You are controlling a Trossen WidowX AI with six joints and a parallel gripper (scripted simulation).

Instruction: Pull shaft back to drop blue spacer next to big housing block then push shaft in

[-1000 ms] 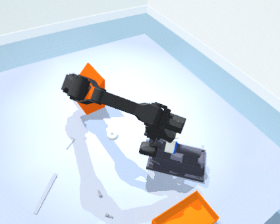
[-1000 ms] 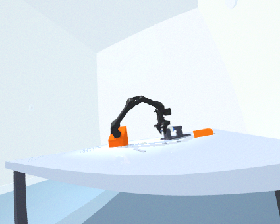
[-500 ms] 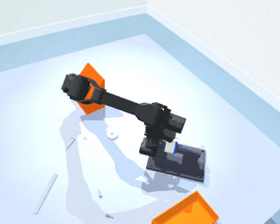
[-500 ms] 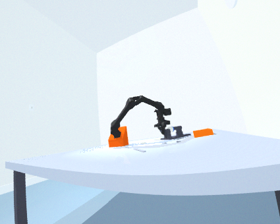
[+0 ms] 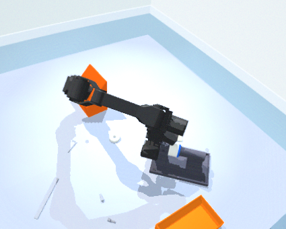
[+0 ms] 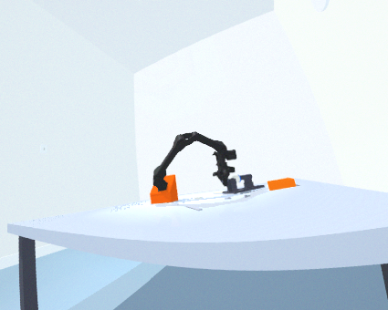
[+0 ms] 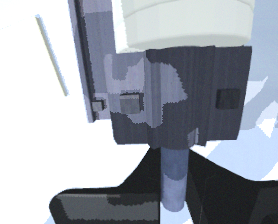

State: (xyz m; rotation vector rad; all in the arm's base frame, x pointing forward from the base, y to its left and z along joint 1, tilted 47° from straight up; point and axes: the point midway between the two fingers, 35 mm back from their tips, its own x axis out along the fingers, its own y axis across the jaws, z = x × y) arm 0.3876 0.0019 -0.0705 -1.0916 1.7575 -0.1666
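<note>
The grey-blue shaft lies 6 cm ahead of my gripper tip, 5 cm to the left of it and 3 cm above it. Round my gripper tip: thin blue spacer 8 cm ahead, 6 cm to the left, 3 cm above; then cream sheet 4 cm behind, 17 cm to the left, 4 cm below; then orange tray 30 cm ahead, 9 cm to the right, 4 cm below.
</note>
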